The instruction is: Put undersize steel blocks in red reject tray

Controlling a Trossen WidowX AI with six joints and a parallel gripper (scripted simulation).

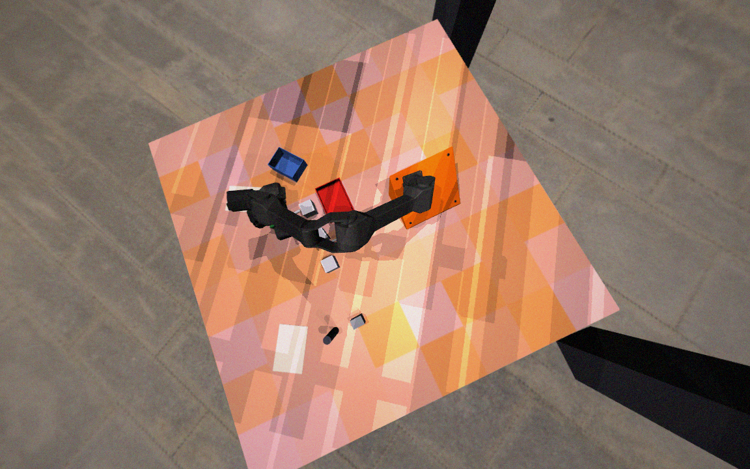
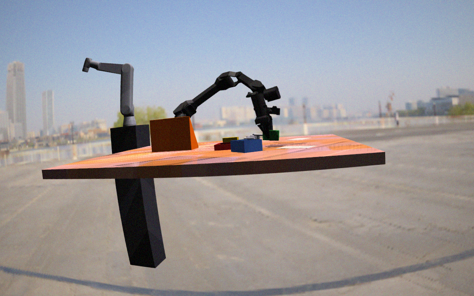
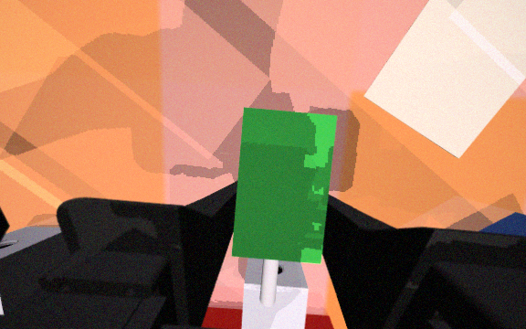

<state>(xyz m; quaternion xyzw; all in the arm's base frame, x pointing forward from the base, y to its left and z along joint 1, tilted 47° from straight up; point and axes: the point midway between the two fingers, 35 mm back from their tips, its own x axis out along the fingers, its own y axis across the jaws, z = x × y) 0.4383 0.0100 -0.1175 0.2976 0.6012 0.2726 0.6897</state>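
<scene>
My gripper tip is 180 mm past the yellow gauge, 130 mm to the right of it and 20 mm above it. The rest, counted from my gripper tip: green GO gauge (20 mm behind, 10 mm above); red reject tray (190 mm behind, 30 mm below, 10 mm to the right); blue bin (200 mm to the right, 70 mm behind, 20 mm below).
</scene>
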